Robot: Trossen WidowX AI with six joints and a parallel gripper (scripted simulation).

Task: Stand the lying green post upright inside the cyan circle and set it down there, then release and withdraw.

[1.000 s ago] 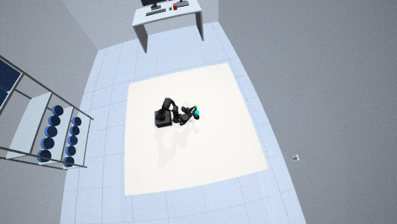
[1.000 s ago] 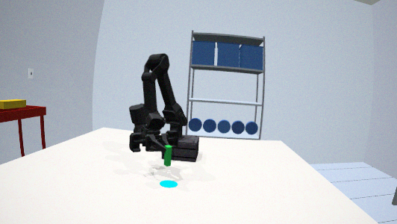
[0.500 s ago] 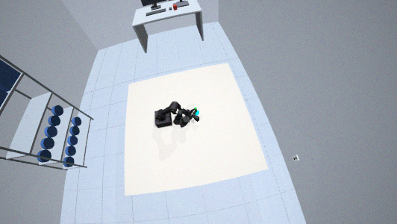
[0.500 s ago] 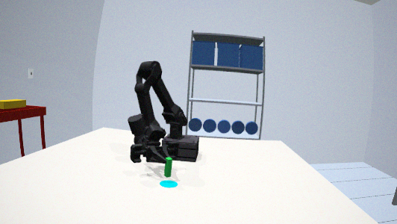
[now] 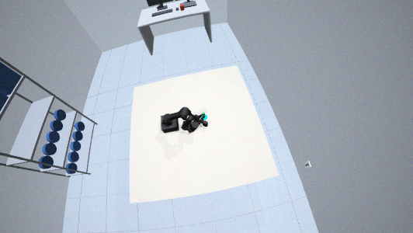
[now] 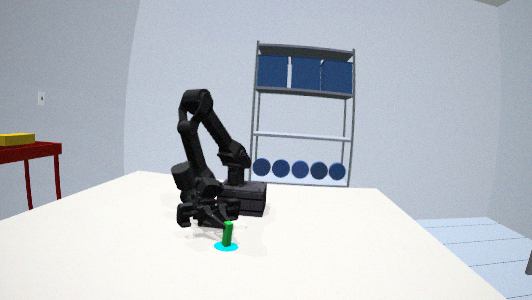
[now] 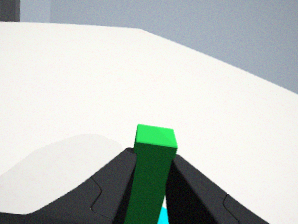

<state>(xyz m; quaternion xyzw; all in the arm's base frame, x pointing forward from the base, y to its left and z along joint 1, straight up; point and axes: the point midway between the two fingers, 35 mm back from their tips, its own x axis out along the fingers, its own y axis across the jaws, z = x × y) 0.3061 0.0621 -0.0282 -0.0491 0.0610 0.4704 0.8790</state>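
Right now my gripper tip is 20 mm above the green post. Round my gripper tip: cyan circle 60 mm below, 10 mm to the right.
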